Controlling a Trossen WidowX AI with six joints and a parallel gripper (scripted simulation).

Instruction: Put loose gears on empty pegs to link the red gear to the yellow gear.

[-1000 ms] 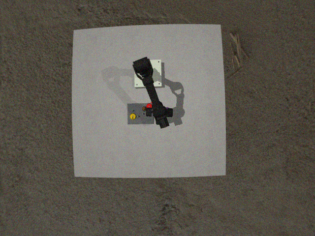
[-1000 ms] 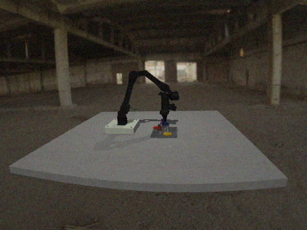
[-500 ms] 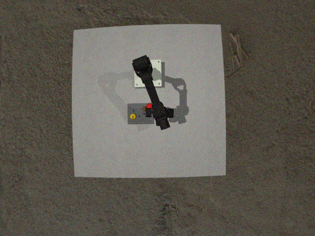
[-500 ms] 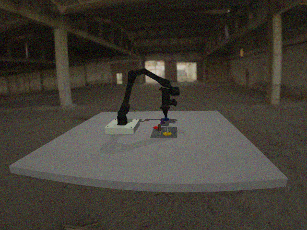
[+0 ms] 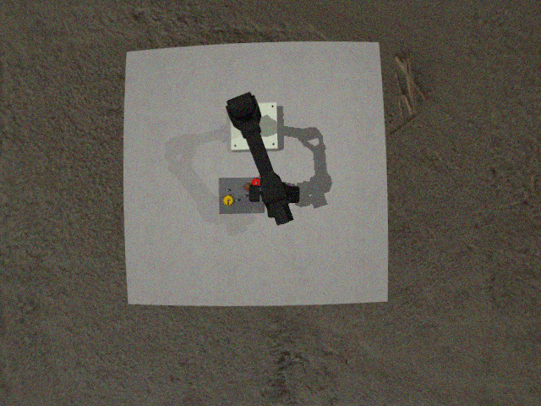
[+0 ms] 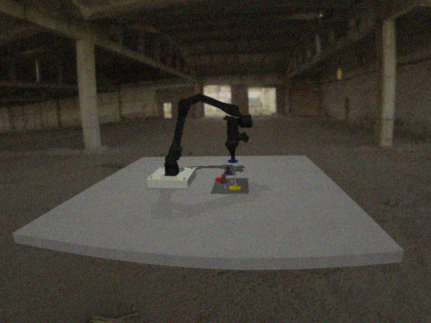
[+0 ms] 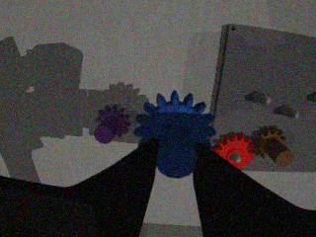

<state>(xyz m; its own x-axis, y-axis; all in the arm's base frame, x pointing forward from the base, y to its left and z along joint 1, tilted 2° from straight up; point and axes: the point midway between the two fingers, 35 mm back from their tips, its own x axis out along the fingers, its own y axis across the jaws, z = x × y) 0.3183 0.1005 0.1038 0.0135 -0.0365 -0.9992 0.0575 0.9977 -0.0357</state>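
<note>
Now: the brown gear 120 mm to the right of my gripper tip, 90 mm below it and 40 mm behind it. Round my gripper tip: red gear 100 mm below, 80 mm to the right, 60 mm behind; purple gear 100 mm below, 70 mm to the left, 30 mm behind; blue gear 10 mm below.
</note>
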